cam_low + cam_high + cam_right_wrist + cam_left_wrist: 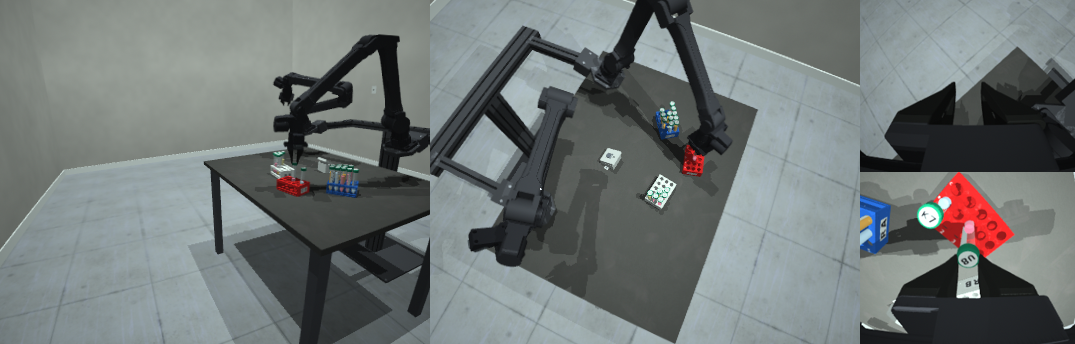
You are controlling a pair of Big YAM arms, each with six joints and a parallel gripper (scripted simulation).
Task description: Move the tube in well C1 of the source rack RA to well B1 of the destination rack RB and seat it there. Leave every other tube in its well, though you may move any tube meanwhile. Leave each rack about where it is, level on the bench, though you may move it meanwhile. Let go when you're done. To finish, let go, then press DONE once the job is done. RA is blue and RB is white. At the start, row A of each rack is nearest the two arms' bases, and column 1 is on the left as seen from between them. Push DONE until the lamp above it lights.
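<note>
Right now my left hand is 6 cm above the tube. Round my left hand: white rack RB 20 cm to the right, 11 cm below, 8 cm behind; then red rack 11 cm below; then white button box 36 cm behind, 14 cm to the right, 9 cm below.
</note>
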